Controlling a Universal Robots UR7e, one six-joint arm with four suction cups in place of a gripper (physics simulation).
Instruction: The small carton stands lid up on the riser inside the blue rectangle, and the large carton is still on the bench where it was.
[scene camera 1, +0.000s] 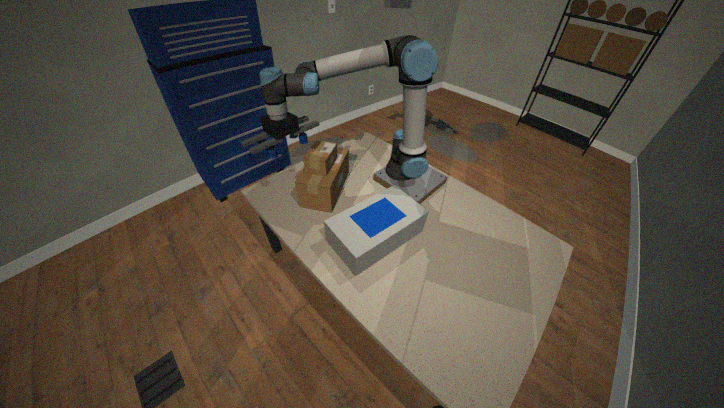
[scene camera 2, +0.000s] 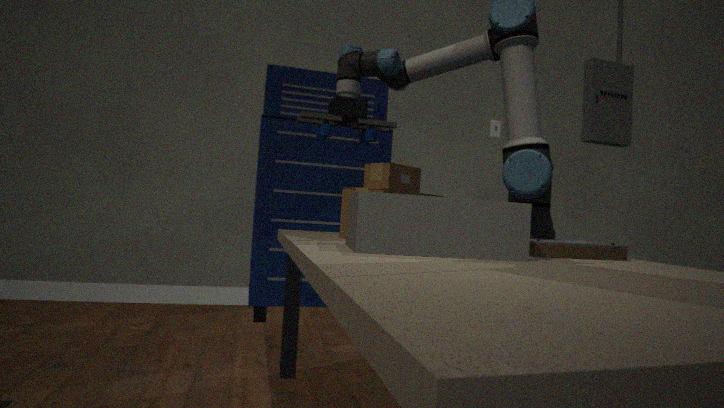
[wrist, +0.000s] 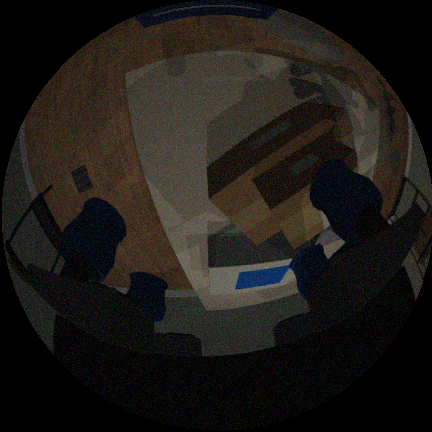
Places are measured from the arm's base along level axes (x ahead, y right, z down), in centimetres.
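Pixels of known places: end effector, tool point: (scene camera 1: 284, 145) (scene camera 2: 345, 140) (wrist: 222, 249); arm's base, origin of the base link: (scene camera 1: 399, 171).
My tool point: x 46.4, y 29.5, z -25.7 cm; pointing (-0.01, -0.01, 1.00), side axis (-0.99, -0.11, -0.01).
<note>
For each thing: its middle in the pictures, then the offset to it from my tool point. Level surfaces: height alone.
- small brown carton, body centre: (wrist: 312, 189) (scene camera 2: 392, 178) (scene camera 1: 321, 157) dx -14.2, dy -5.4, dz +10.9 cm
- large brown carton, body centre: (wrist: 287, 163) (scene camera 2: 394, 215) (scene camera 1: 325, 176) dx -15.5, dy -5.7, dz +22.2 cm
- bench, its level: dz +29.7 cm
- grey riser, body centre: (scene camera 2: 432, 225) (wrist: 258, 264) (scene camera 1: 377, 226) dx -6.4, dy -42.2, dz +23.7 cm
- blue rectangle, body centre: (wrist: 262, 278) (scene camera 1: 378, 216) dx -6.4, dy -42.2, dz +17.7 cm
The small brown carton (scene camera 1: 316, 161) (scene camera 2: 377, 176) (wrist: 287, 186) rests on top of the large brown carton (scene camera 1: 315, 191) (scene camera 2: 345, 215) (wrist: 239, 209), which stands on the bench (scene camera 1: 476, 324) (scene camera 2: 455, 319) (wrist: 170, 115). A pale label shows on the small carton's side in scene camera 2. The grey riser (scene camera 1: 344, 245) (scene camera 2: 440, 225) (wrist: 220, 281) stands beside the cartons and bears the blue rectangle (scene camera 1: 377, 216) (wrist: 261, 277), with no carton on it. My suction gripper (scene camera 1: 284, 137) (scene camera 2: 346, 126) holds nothing. It hangs above and to the left of the cartons in both scene views, apart from them.
A blue tool cabinet (scene camera 1: 202, 96) (scene camera 2: 298, 202) stands behind the gripper and beyond the bench end. The arm's base plate (scene camera 1: 423, 184) (scene camera 2: 577, 250) is on the bench beside the riser. A shelf rack (scene camera 1: 572, 101) stands by the far wall.
</note>
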